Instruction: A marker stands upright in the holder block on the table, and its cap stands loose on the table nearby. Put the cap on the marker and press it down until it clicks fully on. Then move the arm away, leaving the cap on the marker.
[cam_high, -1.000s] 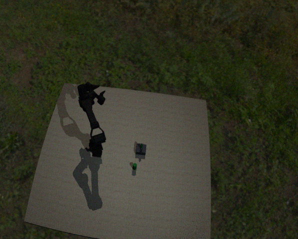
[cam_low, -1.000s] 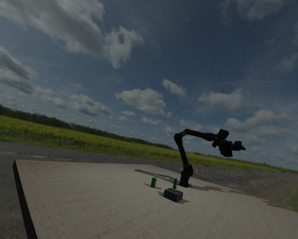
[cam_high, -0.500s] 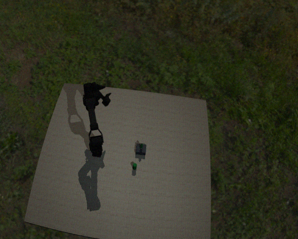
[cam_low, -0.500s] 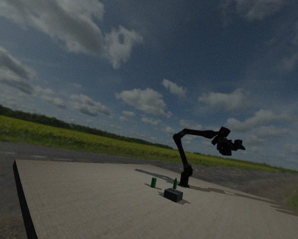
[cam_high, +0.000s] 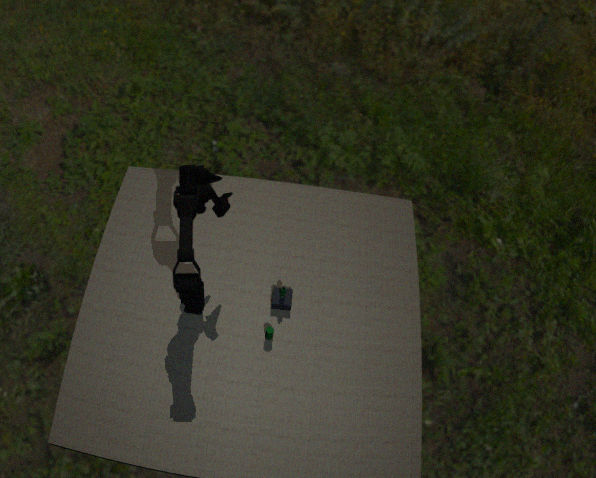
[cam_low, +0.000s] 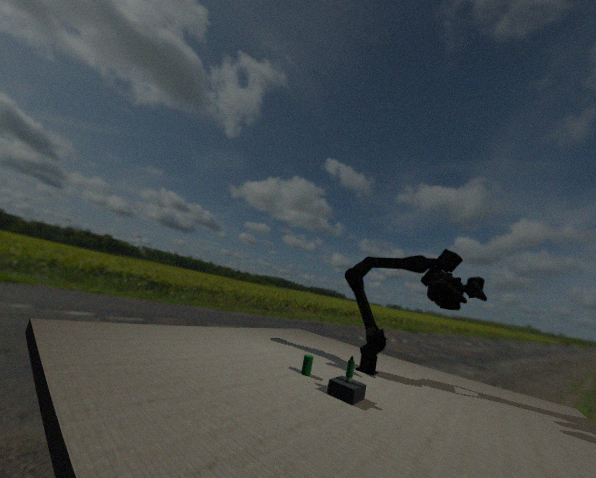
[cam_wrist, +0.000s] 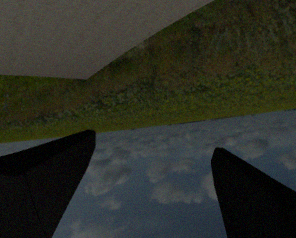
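My gripper tip is 21 cm short of the green cap, 40 cm to the left of it and 28 cm above it. Also, from my gripper tip: dark holder block (24 cm ahead, 25 cm to the right, 29 cm below).
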